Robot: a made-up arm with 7 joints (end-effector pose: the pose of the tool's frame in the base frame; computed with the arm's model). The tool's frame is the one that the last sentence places. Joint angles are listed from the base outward.
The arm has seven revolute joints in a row. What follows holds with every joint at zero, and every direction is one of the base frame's.
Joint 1 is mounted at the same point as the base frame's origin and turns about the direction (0.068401, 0.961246, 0.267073).
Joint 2 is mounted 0.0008 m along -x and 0.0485 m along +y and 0.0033 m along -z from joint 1 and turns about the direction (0.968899, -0.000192, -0.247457).
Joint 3 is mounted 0.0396 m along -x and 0.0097 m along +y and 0.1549 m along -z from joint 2 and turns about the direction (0.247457, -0.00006, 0.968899).
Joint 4 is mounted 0.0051 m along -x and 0.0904 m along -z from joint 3 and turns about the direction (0.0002, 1, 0.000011).
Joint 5 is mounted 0.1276 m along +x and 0.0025 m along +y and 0.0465 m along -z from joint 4 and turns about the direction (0.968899, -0.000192, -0.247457).
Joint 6 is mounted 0.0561 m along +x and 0.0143 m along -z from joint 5 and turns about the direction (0.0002, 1, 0.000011).
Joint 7 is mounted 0.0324 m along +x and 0.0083 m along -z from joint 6 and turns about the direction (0.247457, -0.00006, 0.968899).
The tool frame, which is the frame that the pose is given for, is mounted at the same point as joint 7; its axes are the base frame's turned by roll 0, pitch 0.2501 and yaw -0.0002 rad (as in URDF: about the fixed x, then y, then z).
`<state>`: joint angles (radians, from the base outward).
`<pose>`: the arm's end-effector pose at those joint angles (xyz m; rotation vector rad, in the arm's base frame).
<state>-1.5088 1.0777 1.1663 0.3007 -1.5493 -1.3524 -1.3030</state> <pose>0.1274 0.3948 0.1302 -0.5773 2.9412 -0.9351</pose>
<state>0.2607 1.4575 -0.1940 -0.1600 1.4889 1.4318 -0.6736</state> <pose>0.1592 0.2951 -0.1205 2.3574 1.0187 0.8544</pose>
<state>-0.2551 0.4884 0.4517 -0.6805 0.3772 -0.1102 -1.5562</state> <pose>0.1915 0.1751 -0.0608 1.3435 0.0750 -1.0292</pose>
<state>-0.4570 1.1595 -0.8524 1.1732 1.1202 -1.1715 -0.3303</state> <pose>0.1432 0.4030 -0.2407 1.3568 1.0367 -2.0184</pose>
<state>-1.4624 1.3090 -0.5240 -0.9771 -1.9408 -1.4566 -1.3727</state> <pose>0.1499 0.0715 0.1268 0.1027 2.3840 2.0259</pose>
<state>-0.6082 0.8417 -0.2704 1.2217 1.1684 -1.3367 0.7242</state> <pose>0.2329 0.3165 -0.2792 1.1493 -0.3281 -0.7071</pose>
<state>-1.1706 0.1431 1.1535 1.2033 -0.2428 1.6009 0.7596</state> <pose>0.3863 0.0749 -0.2479 -0.4990 1.9451 0.0097</pose>
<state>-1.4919 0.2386 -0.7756 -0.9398 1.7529 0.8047 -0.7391</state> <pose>0.1254 -0.0673 0.0763 1.0562 -1.3673 0.3837</pose>
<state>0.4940 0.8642 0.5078 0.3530 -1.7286 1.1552 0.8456</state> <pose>0.0030 0.3720 -0.2193 -0.5429 1.6533 1.0589</pose>
